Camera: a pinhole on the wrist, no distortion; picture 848 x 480 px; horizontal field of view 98.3 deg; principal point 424.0 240.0 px. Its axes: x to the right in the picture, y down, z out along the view. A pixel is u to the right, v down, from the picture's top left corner.
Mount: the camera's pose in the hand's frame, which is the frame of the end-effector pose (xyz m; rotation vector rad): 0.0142 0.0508 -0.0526 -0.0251 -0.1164 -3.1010
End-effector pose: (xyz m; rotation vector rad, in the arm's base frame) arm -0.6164 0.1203 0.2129 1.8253 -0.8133 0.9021
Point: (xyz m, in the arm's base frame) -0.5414 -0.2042 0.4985
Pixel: 28.9 118.9
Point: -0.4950 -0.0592 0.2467
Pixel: 269.5 385.7
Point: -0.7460 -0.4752 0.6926
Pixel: outside the picture
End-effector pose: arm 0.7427 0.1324 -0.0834 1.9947 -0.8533 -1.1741
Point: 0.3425 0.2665 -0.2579
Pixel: 599.6 419.1
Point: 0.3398 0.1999 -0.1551
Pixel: 597.5 318.5
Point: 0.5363 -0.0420 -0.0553
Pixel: 381.4 118.3
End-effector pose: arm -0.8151 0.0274 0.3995 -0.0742 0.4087 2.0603
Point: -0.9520 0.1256 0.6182
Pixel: 310.4 169.1
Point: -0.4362 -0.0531 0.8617
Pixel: 721.3 424.4
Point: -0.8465 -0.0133 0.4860
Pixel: 588.5 209.6
